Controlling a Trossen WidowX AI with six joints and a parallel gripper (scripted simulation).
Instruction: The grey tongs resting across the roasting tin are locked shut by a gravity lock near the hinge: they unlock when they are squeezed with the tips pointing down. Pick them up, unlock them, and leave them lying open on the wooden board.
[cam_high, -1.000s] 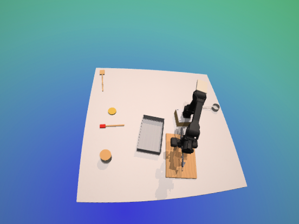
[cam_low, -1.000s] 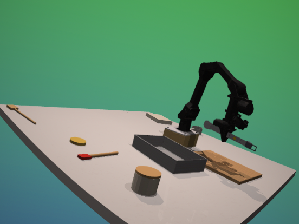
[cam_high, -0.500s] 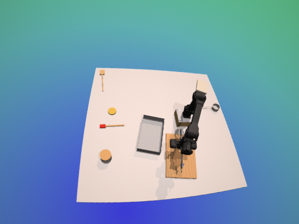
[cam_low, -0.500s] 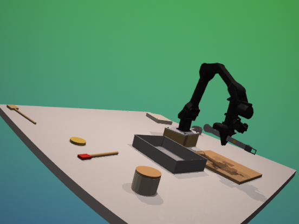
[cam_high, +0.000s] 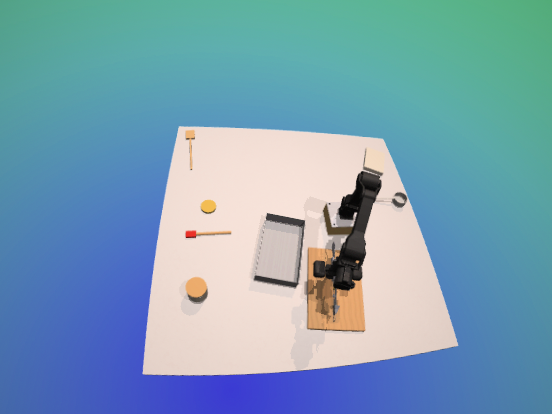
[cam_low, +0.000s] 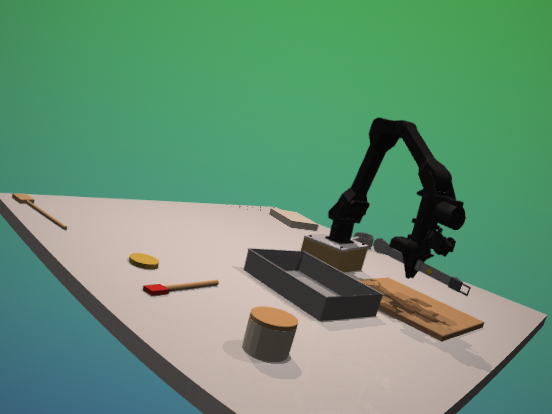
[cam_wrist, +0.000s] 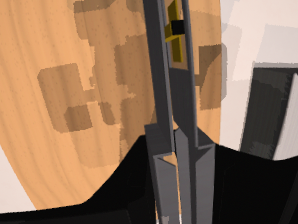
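Now: gripper tip 4 cm past the wooden board, 1 cm to the right of it and 8 cm above it. The rest, counted from my gripper tip: yellow lock piece (5 cm to the left, 4 cm above); then lidded grey jar (52 cm ahead, 8 cm to the left, 5 cm below); then roasting tin (20 cm ahead, 14 cm to the right, 6 cm below).
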